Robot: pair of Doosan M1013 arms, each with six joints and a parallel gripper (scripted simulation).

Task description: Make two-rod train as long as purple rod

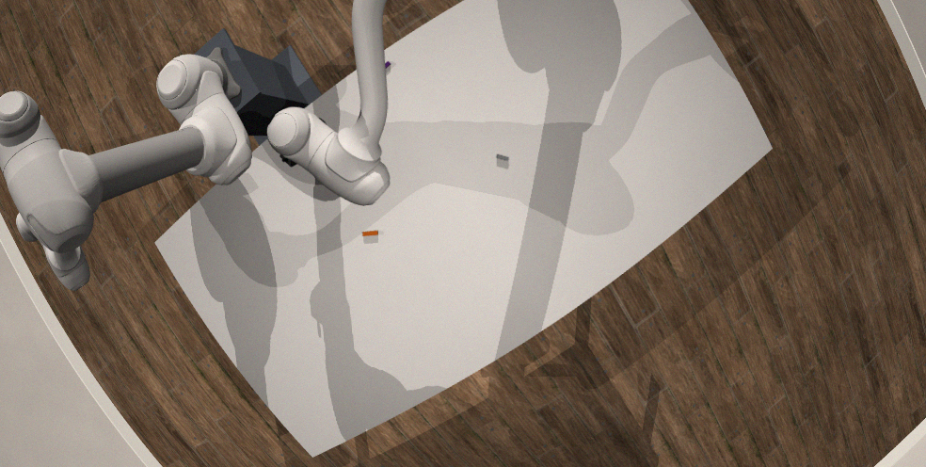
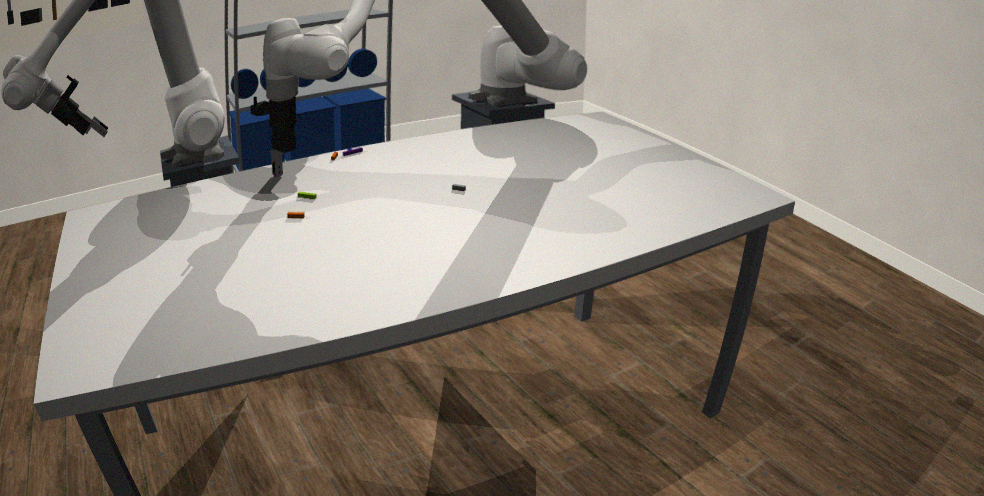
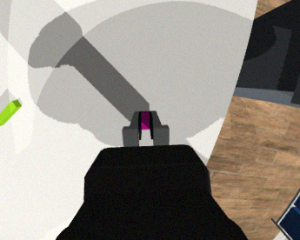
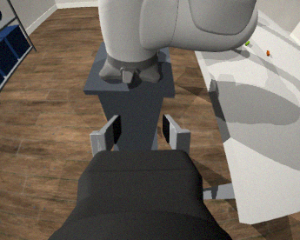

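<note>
My left gripper is now 2 cm above the magenta rod. The rest, counted from my left hand: purple rod 24 cm to the left, 5 cm behind, 2 cm below; blue rod 24 cm to the left, 7 cm behind, 2 cm below; lime rod 19 cm ahead, 3 cm to the left, 2 cm below.
</note>
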